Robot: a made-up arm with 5 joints. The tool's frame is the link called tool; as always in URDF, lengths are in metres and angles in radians. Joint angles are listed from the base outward.
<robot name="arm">
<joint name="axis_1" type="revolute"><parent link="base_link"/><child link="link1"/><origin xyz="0.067 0 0.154" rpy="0 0 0"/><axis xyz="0 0 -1"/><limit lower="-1.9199" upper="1.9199"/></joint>
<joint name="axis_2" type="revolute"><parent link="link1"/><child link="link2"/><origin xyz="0.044 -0.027 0.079" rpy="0 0 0"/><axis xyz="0 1 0"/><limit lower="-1.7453" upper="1.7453"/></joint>
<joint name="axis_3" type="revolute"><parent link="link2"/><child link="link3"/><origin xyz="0.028 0 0.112" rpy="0 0 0"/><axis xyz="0 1 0"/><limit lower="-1.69" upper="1.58"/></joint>
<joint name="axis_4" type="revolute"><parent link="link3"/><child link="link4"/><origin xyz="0.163 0 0.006" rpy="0 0 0"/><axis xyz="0 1 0"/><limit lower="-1.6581" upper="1.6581"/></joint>
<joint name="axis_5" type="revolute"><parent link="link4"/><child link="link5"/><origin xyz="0.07 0.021 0" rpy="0 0 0"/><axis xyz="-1 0 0"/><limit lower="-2.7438" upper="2.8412"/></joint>
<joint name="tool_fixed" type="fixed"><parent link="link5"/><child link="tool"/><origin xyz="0 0 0" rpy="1.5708 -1.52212 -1.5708"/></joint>
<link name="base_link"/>
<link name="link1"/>
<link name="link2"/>
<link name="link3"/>
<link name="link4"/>
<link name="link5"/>
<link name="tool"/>
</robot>
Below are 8 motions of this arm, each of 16 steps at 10 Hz.
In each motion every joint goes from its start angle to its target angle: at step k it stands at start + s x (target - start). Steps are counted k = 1, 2, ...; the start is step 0. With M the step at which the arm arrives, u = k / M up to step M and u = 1 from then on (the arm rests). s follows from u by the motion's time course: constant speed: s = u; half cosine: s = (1 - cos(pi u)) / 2; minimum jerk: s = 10 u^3 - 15 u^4 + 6 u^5.
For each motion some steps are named. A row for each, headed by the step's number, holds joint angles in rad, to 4 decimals.
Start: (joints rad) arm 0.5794 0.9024 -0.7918 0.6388 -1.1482
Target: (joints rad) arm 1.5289 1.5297 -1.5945 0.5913 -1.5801
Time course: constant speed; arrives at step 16
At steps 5, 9, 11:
5: 0.8761 1.0984 -1.0426 0.6240 -1.2832
9: 1.1135 1.2553 -1.2433 0.6121 -1.3911
11: 1.2322 1.3337 -1.3437 0.6061 -1.4451

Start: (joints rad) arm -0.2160 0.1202 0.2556 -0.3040 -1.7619
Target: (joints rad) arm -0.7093 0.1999 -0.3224 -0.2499 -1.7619
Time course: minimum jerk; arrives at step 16
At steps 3, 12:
3: -0.2401 0.1241 0.2274 -0.3014 -1.7619
12: -0.6582 0.1916 -0.2626 -0.2555 -1.7619

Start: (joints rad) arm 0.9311 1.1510 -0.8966 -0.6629 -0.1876
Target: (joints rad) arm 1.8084 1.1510 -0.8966 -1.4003 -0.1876
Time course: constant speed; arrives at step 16
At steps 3, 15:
3: 1.0956 1.1510 -0.8966 -0.8012 -0.1876
15: 1.7536 1.1510 -0.8966 -1.3542 -0.1876

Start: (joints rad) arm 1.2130 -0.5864 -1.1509 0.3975 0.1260
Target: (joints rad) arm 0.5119 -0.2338 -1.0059 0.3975 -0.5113
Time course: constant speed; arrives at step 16
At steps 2, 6, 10, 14, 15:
2: 1.1254 -0.5423 -1.1328 0.3975 0.0463
6: 0.9501 -0.4542 -1.0965 0.3975 -0.1130
10: 0.7748 -0.3660 -1.0603 0.3975 -0.2723
14: 0.5995 -0.2779 -1.0240 0.3975 -0.4316
15: 0.5557 -0.2558 -1.0150 0.3975 -0.4715

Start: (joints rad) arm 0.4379 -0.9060 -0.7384 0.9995 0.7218
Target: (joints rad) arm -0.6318 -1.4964 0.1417 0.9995 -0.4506
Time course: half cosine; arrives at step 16
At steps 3, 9, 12, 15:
3: 0.3478 -0.9558 -0.6642 0.9995 0.6230
9: -0.2013 -1.2588 -0.2125 0.9995 0.0212
12: -0.4751 -1.4099 0.0128 0.9995 -0.2789
15: -0.6215 -1.4907 0.1332 0.9995 -0.4393

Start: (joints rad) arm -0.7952 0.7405 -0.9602 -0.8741 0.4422
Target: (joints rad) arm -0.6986 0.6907 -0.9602 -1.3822 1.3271
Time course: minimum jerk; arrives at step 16
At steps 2, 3, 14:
2: -0.7936 0.7397 -0.9602 -0.8823 0.4564
3: -0.7905 0.7381 -0.9602 -0.8989 0.4854
14: -0.7002 0.6915 -0.9602 -1.3740 1.3129

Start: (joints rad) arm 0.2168 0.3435 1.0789 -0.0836 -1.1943
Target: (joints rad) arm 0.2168 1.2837 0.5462 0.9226 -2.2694
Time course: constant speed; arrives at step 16
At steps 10, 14, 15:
10: 0.2168 0.9311 0.7460 0.5453 -1.8662
14: 0.2168 1.1662 0.6128 0.7968 -2.1350
15: 0.2168 1.2249 0.5795 0.8597 -2.2022

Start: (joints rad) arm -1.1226 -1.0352 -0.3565 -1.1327 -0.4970
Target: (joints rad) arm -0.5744 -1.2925 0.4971 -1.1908 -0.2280
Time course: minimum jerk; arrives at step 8
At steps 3, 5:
3: -0.9717 -1.1060 -0.1216 -1.1487 -0.4230
5: -0.7253 -1.2217 0.2622 -1.1748 -0.3020

